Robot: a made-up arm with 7 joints.
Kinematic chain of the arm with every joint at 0, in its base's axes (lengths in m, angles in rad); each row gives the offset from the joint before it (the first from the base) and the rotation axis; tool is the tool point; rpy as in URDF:
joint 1: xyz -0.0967 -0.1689 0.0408 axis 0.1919 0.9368 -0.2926
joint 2: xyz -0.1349 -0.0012 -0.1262 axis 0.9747 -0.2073 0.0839
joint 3: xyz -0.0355 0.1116 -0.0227 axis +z
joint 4: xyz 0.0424 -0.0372 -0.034 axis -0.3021 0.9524 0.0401
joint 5: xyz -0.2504 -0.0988 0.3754 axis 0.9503 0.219 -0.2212
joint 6: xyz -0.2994 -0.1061 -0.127 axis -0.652 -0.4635 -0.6
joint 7: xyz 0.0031 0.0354 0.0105 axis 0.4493 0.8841 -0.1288
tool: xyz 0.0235 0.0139 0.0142 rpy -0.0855 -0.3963 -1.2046
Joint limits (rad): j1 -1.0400..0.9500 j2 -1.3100..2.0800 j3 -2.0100..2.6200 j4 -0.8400..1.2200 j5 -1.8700..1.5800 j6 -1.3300..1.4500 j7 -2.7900..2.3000
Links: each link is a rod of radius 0.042 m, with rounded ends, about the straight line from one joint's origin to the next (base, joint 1, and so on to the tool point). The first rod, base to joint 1, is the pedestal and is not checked.
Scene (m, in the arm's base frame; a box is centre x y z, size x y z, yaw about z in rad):
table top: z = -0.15
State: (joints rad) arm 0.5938 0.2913 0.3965 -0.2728 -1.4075 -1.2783 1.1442
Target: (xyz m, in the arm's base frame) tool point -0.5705 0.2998 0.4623
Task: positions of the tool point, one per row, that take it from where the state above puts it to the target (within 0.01 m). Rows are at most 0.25 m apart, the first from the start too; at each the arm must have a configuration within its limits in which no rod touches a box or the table.
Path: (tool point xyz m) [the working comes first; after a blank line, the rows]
Joints at the target: 0.4956 -0.6134 -0.8328 0.0159 -1.3551 -1.3259 1.1059
Straight joint move there: clear.

1: -0.6675 -0.4432 0.3811
2: -0.6525 -0.2808 0.5079
3: -0.6269 -0.0857 0.5666
4: -0.5981 0.1166 0.5500
5: -0.5705 0.2998 0.4623

